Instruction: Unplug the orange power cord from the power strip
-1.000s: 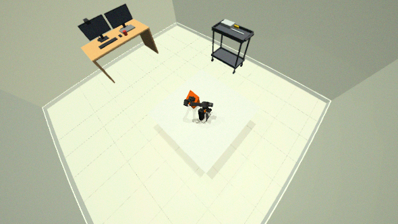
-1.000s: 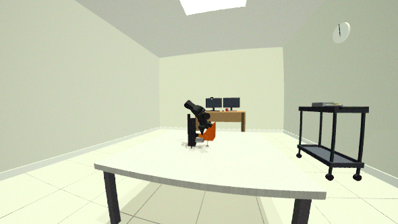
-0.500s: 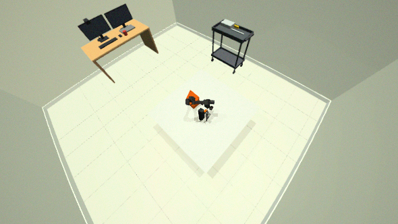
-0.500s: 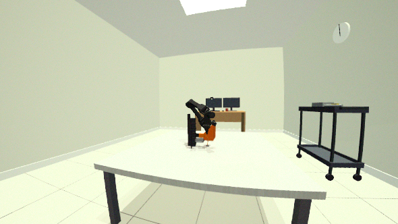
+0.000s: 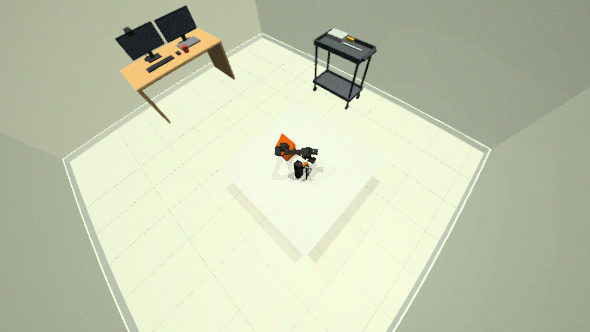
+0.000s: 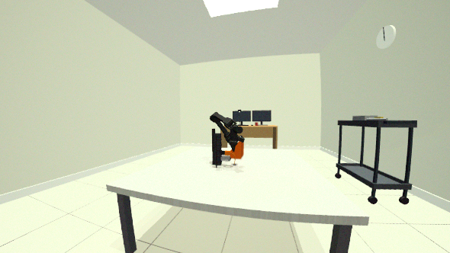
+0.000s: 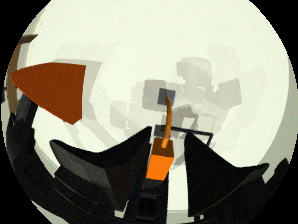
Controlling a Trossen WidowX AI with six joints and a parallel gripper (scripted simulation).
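Now: gripper tip 1 cm short of the orange plug and 7 cm to the left of it.
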